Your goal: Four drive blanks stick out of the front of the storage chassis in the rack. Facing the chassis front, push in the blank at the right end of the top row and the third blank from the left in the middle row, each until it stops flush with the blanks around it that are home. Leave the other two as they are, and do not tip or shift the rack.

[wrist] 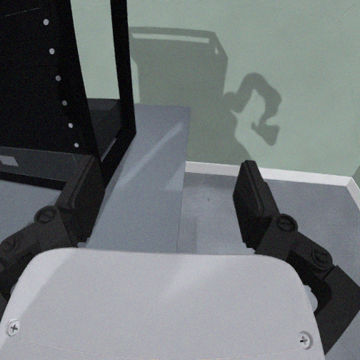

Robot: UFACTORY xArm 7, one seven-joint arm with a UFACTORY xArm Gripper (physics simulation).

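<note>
The black rack [124, 75] stands upright at the left in the wrist view, and only part of it shows. A line of small silver screw heads runs down its dark upright. No drive blank can be made out, and the chassis front cannot be told apart in the dark part of the rack. My gripper [168, 175] is open, with nothing between its fingers. Its left finger overlaps the rack's lower corner in the view; whether they touch cannot be told. Its right finger is in front of the floor and the foot of the wall, to the right of the rack.
A blue-grey surface [152, 165] lies under and beside the rack. A green wall [310, 90] stands behind, with a white baseboard [310, 176] along the grey floor [210, 192]. Shadows of the rack and the arm fall on the wall. A pale label [9, 160] is on the rack's lower panel.
</note>
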